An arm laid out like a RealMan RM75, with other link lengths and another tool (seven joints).
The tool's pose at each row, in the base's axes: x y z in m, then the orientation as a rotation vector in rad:
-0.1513 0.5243 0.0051 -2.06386 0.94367 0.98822
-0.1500 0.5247 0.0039 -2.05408 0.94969 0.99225
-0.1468 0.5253 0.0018 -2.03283 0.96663 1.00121
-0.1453 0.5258 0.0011 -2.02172 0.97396 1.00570
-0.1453 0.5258 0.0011 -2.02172 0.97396 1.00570
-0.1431 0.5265 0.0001 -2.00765 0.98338 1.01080
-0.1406 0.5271 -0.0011 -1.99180 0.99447 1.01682
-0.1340 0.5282 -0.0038 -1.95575 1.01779 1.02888
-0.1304 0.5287 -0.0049 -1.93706 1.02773 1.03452
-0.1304 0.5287 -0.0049 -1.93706 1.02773 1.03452
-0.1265 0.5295 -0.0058 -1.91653 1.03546 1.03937
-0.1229 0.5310 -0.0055 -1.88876 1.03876 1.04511
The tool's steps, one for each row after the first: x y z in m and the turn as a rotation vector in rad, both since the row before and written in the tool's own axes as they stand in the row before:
0.0015 -0.0010 0.0004 0.00571 -0.00495 0.00606
0.0030 -0.0024 0.0004 0.01238 -0.00941 0.01612
0.0011 -0.0013 0.0002 0.00644 -0.00537 0.00733
0.0000 0.0000 0.0000 0.00000 0.00000 0.00000
0.0016 -0.0020 0.0003 0.00842 -0.00645 0.00921
0.0019 -0.0021 0.0002 0.00929 -0.00719 0.01090
0.0046 -0.0055 -0.0001 0.02163 -0.01620 0.02310
0.0022 -0.0031 -0.0003 0.01129 -0.00892 0.01037
0.0000 0.0000 0.0000 0.00000 0.00000 0.00000
0.0020 -0.0036 -0.0002 0.01287 -0.01045 0.00869
0.0005 -0.0039 0.0000 0.01730 -0.01669 0.00652

